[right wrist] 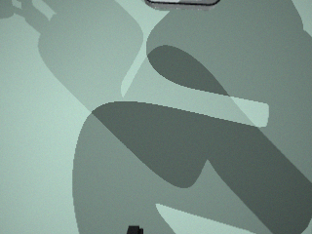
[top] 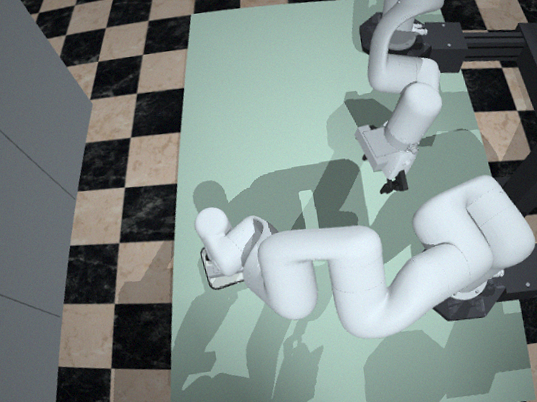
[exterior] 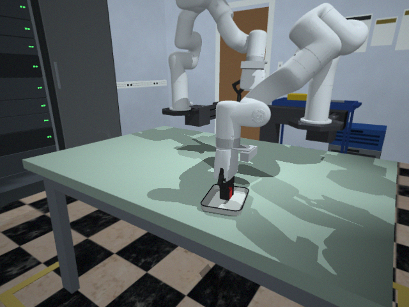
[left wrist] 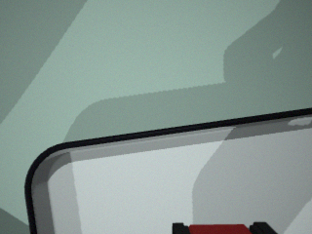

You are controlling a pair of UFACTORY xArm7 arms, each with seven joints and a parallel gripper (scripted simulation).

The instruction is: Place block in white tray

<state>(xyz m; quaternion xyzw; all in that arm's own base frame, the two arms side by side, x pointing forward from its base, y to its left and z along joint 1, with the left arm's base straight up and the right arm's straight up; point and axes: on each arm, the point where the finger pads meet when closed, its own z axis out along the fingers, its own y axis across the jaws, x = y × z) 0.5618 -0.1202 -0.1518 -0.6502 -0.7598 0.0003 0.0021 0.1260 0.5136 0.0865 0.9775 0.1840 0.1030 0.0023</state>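
Note:
Right now the white tray is 20 mm below my left hand. The rest, counted from my left hand: red block (10 mm below).

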